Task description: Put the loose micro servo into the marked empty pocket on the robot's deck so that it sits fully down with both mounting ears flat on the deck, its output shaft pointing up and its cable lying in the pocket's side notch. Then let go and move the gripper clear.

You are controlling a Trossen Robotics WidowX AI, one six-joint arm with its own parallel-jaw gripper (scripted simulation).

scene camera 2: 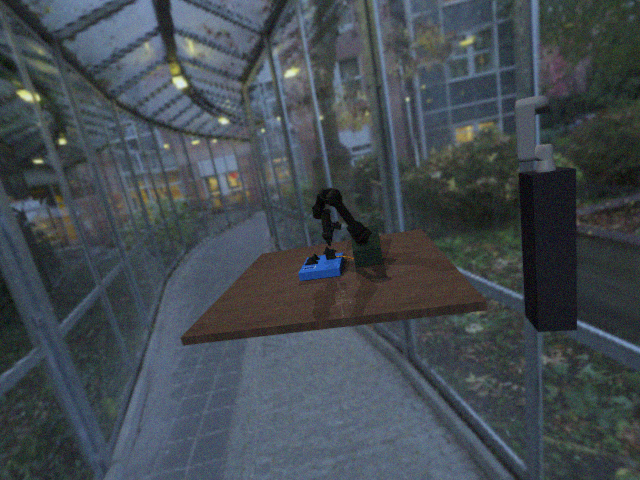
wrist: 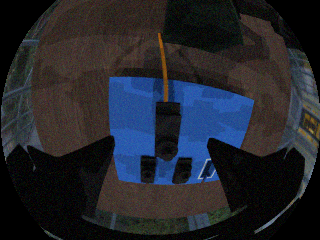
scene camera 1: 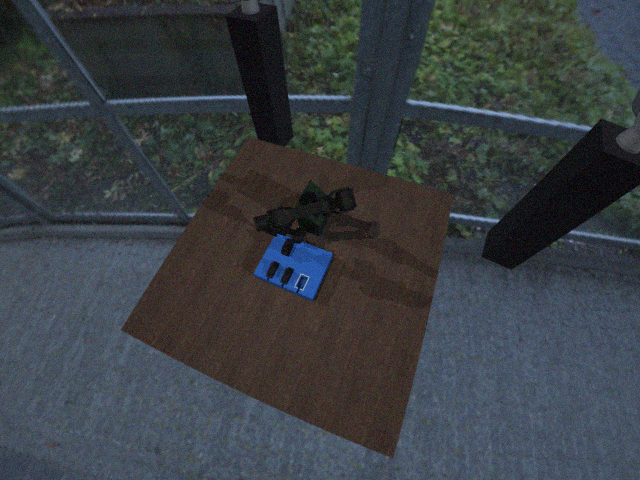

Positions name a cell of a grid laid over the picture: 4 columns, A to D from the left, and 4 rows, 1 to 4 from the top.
Note:
The gripper (wrist: C3) is open and holds nothing. Further things: a black micro servo (wrist: C2) and a blue deck (scene camera 1: B3).
The blue deck also shows in the wrist view (wrist: C2).

